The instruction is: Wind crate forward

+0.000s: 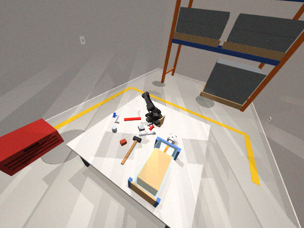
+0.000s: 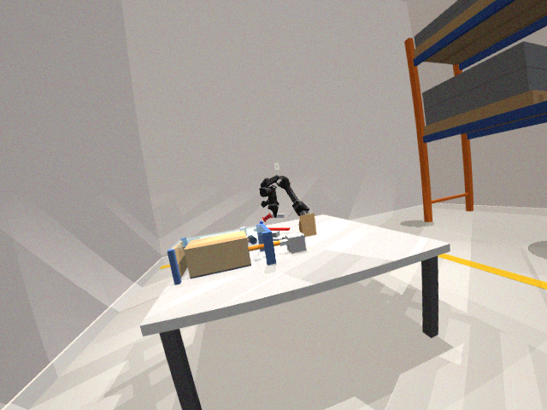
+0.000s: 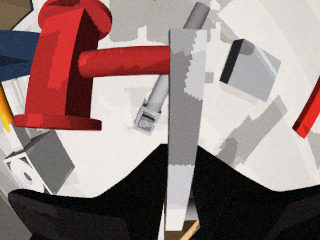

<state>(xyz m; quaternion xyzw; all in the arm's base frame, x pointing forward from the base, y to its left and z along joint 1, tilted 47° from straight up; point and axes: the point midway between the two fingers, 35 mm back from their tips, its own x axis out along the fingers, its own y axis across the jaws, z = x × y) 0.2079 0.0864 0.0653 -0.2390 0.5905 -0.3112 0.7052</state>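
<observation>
The red knob lies 60 mm ahead of my gripper tip, 30 mm to the left of it and 20 mm above it. The rest, counted from my gripper tip: grey block: 150 mm below, 130 mm to the right, 20 mm ahead; then grey hand winch: 250 mm to the left, 130 mm below, 90 mm behind; then red-knobbed winch handle: 10 mm to the left, 10 mm ahead, 10 mm above.
</observation>
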